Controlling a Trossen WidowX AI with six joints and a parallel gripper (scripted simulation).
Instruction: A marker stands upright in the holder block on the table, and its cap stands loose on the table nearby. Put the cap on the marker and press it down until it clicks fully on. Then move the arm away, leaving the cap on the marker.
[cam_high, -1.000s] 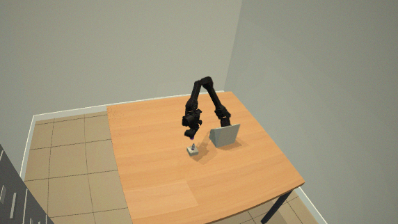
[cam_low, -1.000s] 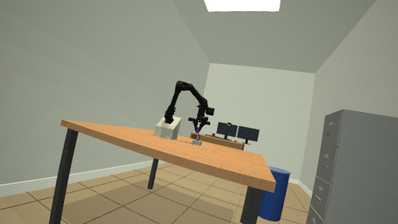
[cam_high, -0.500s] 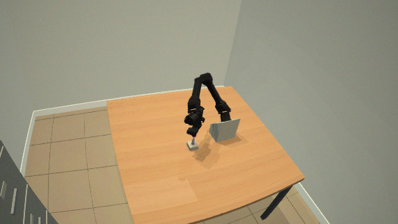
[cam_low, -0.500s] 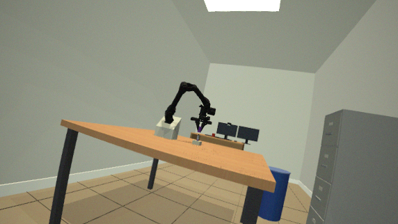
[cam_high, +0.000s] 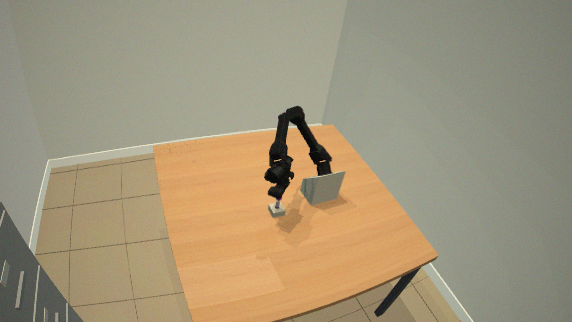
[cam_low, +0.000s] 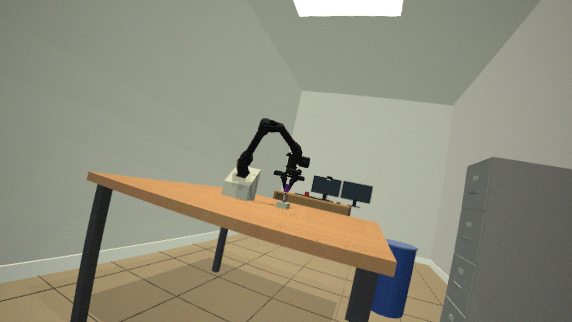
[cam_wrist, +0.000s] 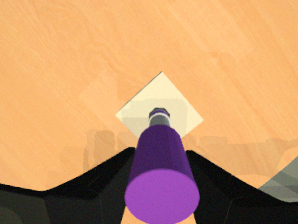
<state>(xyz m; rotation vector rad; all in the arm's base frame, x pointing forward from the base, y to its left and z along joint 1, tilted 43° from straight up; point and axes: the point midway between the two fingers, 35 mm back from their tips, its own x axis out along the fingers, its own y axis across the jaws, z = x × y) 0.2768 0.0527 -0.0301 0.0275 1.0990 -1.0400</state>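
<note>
My gripper tip is 9 cm above the holder block. The rest, counted from my gripper tip: purple cap: 1 cm above.
</note>
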